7 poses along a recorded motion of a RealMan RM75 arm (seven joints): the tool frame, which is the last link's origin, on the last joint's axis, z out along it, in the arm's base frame.
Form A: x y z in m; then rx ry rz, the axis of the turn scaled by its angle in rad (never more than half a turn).
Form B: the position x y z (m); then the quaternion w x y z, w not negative. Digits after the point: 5 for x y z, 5 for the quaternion.
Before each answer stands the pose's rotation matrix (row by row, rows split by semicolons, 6 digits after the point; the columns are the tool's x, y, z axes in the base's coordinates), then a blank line. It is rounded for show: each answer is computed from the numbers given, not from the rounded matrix.
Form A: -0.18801 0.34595 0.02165 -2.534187 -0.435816 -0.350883
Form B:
0.913806 0.374340 0.157572; 0.233838 -0.802118 0.549478; 0.332083 -0.465270 -0.820515

-0.18801 0.34595 0.02165 0.26980 -0.94027 -0.16170 -0.13019
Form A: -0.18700 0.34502 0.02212 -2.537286 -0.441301 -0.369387
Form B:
0.909103 0.380286 0.170043; 0.234329 -0.804332 0.546022; 0.344415 -0.456544 -0.820332

-0.18700 0.34502 0.02212 0.26666 -0.93992 -0.16348 -0.13684
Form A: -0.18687 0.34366 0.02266 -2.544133 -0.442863 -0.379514
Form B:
0.907028 0.381639 0.177911; 0.234262 -0.808460 0.539920; 0.349888 -0.448044 -0.822700

-0.18687 0.34366 0.02266 0.26262 -0.94050 -0.16372 -0.14030
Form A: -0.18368 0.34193 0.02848 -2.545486 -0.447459 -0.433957
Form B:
0.894359 0.392093 0.215371; 0.227280 -0.812934 0.536174; 0.385312 -0.430582 -0.816170

-0.18368 0.34193 0.02848 0.25751 -0.93854 -0.16498 -0.16000
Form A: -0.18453 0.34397 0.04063 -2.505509 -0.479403 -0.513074
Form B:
0.864695 0.430910 0.258106; 0.228308 -0.794875 0.562183; 0.447412 -0.427189 -0.785705

-0.18453 0.34397 0.04063 0.26651 -0.92807 -0.17758 -0.19005
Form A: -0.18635 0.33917 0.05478 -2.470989 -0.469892 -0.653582
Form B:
0.821906 0.449032 0.350486; 0.189223 -0.795582 0.575537; 0.537275 -0.406717 -0.738861

-0.18635 0.33917 0.05478 0.26808 -0.91602 -0.17419 -0.24229
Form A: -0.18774 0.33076 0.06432 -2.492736 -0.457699 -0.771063
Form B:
0.784475 0.443454 0.433529; 0.168211 -0.825005 0.539511; 0.596912 -0.350309 -0.721789

-0.18774 0.33076 0.06432 0.24376 -0.91259 -0.16756 -0.28229
